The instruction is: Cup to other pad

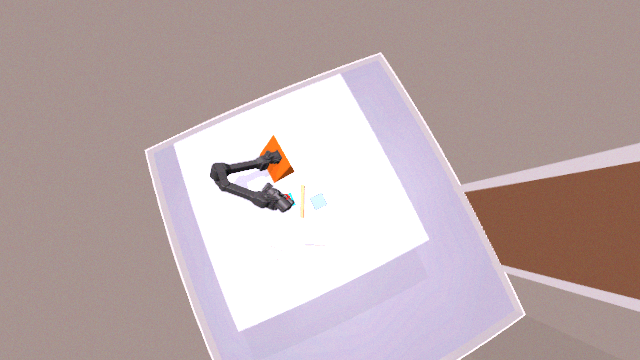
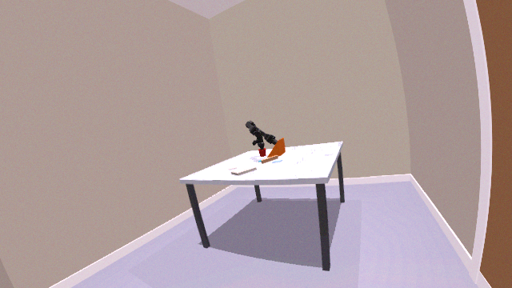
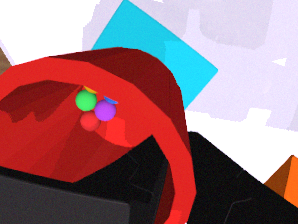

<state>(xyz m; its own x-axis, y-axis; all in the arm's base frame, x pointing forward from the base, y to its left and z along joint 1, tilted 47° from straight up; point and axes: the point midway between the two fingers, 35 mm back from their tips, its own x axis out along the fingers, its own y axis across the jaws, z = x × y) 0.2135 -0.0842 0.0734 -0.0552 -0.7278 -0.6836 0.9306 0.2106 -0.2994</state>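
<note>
Now: gripper tip 90 mm to the right of the wooden bar, 80 mm short of it and 80 mm above it. Round my gripper tip: pale blue pad: 180 mm to the left, 130 mm ahead, 90 mm below; red cup: 30 mm ahead, 10 mm to the left; flat white block: 420 mm ahead, 70 mm below, 40 mm to the right.
</note>
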